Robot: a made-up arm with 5 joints.
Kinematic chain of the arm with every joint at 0, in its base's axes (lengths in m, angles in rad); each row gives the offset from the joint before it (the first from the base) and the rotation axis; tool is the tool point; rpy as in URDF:
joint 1: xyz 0.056 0 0.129 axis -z
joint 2: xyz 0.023 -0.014 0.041 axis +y
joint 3: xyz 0.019 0 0.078 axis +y
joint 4: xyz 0.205 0 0.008 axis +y
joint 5: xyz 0.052 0.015 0 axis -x
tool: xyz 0 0 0 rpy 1.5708 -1.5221 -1.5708
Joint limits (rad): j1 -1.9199..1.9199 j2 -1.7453..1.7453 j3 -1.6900..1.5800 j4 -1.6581..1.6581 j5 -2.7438..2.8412
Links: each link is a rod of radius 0.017 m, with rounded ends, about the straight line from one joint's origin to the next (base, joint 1, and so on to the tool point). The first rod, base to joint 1, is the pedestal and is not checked.
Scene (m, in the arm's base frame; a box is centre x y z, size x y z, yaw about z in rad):
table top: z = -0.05
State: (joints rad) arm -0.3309 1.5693 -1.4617 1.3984 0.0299
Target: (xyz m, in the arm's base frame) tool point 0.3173 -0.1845 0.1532
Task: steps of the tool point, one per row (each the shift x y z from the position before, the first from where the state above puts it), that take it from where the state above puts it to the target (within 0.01 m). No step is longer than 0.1 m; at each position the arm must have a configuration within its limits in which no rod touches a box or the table.
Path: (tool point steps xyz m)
1: 0.0198 -0.0711 0.0167
2: 0.0016 -0.0746 0.0170
3: -0.0171 -0.0732 0.0171
4: -0.0350 -0.0670 0.0172

